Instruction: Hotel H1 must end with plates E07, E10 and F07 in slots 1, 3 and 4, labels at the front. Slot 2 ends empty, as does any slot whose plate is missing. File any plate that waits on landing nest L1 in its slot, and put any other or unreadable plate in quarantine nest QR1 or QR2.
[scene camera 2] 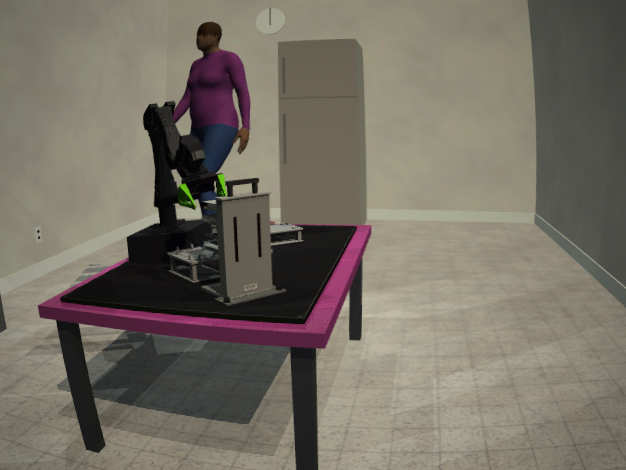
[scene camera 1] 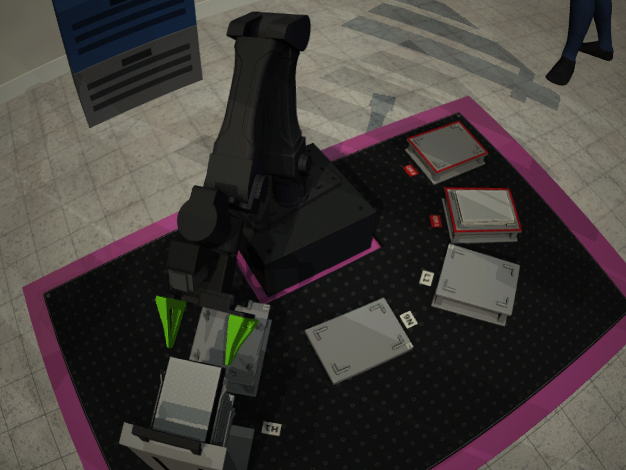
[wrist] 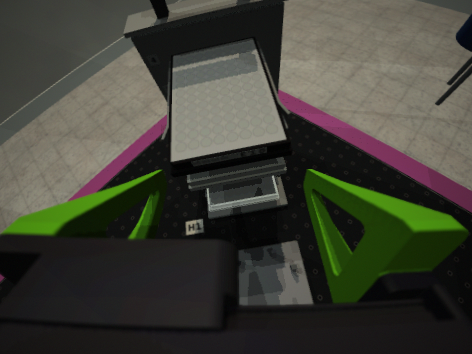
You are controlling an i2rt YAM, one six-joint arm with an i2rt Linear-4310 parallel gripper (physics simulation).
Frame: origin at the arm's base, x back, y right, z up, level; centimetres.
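Seen in the pictures: gripper, fingertip midpoint: (scene camera 1: pixel 197 356) (wrist: pixel 235 177); arm's base, origin of the base link: (scene camera 2: pixel 169 227) (scene camera 1: pixel 290 198).
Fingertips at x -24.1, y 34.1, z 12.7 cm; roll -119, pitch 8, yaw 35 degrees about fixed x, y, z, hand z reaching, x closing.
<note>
Pixels of each thing's top centre, then the offset from my fingertips to it. "pt": a spot on its surface instead.
- pale plate with a black base, middle of its top: (wrist: pixel 218 88) (scene camera 1: pixel 186 398) dz +1.1, dx -5.2, dy +5.3 cm
- Landing nest L1, middle of its top: (scene camera 1: pixel 481 277) (scene camera 2: pixel 275 226) dz -16.4, dx -10.9, dy -53.6 cm
- Quarantine nest QR1, surface spot: (scene camera 1: pixel 485 236) pt dz -21.5, dx -2.9, dy -65.4 cm
- pale plate, middle of its top: (scene camera 1: pixel 485 205) dz -16.6, dx +1.0, dy -68.0 cm
- Quarantine nest QR2, middle of its top: (scene camera 1: pixel 449 143) dz -17.4, dx +19.1, dy -75.4 cm
- low grey nest, middle of its top: (wrist: pixel 265 321) (scene camera 1: pixel 226 334) (scene camera 2: pixel 195 248) dz -14.4, dx +7.6, dy -8.3 cm
- flat grey nest N6, middle of its top: (scene camera 1: pixel 360 337) dz -20.2, dx -4.4, dy -28.3 cm
- black handle, surface spot: (scene camera 2: pixel 242 181) pt dz +7.0, dx -11.1, dy +11.9 cm
Hotel H1 (scene camera 1: pixel 209 456) (scene camera 2: pixel 247 242) (wrist: pixel 215 35) stands at the mat's end. A pale plate with a black base (scene camera 1: pixel 189 394) (wrist: pixel 227 105) lies in its top slot; the front label faces me but is too small to read. Lower tiers (wrist: pixel 242 197) show beneath it; I cannot tell which hold plates. My gripper (scene camera 1: pixel 198 355) (scene camera 2: pixel 208 201) (wrist: pixel 235 177) is open and empty, in front of the top plate. Landing nest L1 (scene camera 1: pixel 477 280) is empty. Quarantine nest QR1 (scene camera 1: pixel 485 236) bears a pale plate (scene camera 1: pixel 482 206). Quarantine nest QR2 (scene camera 1: pixel 447 146) is empty.
A low grey nest (scene camera 1: pixel 247 381) (wrist: pixel 275 280) stands between the arm base (scene camera 1: pixel 313 222) and the hotel. A flat grey nest N6 (scene camera 1: pixel 361 338) lies mid-mat, with nothing on it. A black handle (scene camera 2: pixel 242 181) tops the hotel. A person (scene camera 2: pixel 214 91) stands behind the arm.
</note>
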